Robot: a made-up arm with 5 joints.
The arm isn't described. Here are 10 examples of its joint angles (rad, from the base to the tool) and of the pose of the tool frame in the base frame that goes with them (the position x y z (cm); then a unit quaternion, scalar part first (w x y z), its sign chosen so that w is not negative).
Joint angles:
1: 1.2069 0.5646 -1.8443 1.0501 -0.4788
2: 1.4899 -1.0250 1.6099 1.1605 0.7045
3: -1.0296 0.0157 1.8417 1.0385 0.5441
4: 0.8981 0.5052 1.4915 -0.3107 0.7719
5: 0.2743 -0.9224 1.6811 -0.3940 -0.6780
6: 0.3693 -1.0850 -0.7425 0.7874 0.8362
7: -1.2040 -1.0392 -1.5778 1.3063 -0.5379
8: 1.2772 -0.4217 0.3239 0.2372 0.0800
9: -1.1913 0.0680 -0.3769 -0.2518 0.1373
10: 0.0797 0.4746 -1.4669 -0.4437 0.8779
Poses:
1: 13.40 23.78 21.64 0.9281 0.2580 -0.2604 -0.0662
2: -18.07 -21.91 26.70 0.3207 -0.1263 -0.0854 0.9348
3: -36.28 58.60 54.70 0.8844 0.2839 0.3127 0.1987
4: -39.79 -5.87 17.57 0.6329 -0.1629 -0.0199 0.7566
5: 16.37 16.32 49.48 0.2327 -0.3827 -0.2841 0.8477
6: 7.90 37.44 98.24 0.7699 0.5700 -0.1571 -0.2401
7: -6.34 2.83 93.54 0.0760 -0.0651 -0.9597 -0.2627
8: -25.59 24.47 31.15 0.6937 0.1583 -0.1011 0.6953
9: -2.81 15.02 16.16 0.6558 -0.0911 0.1496 -0.7343
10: -24.20 -10.19 6.57 0.3248 -0.4699 0.3303 -0.7513
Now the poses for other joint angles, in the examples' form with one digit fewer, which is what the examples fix.
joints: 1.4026 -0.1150 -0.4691 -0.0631 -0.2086
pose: -9.3 21.7 22.9 0.845 0.062 -0.052 0.528
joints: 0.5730 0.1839 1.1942 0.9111 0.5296
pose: -54.3 11.9 53.7 0.690 0.091 0.435 0.571
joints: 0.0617 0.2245 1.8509 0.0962 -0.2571
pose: -34.9 5.6 24.7 0.471 0.180 0.121 0.855
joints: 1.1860 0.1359 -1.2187 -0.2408 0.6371
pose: 10.5 17.1 10.0 0.903 -0.312 0.055 -0.292
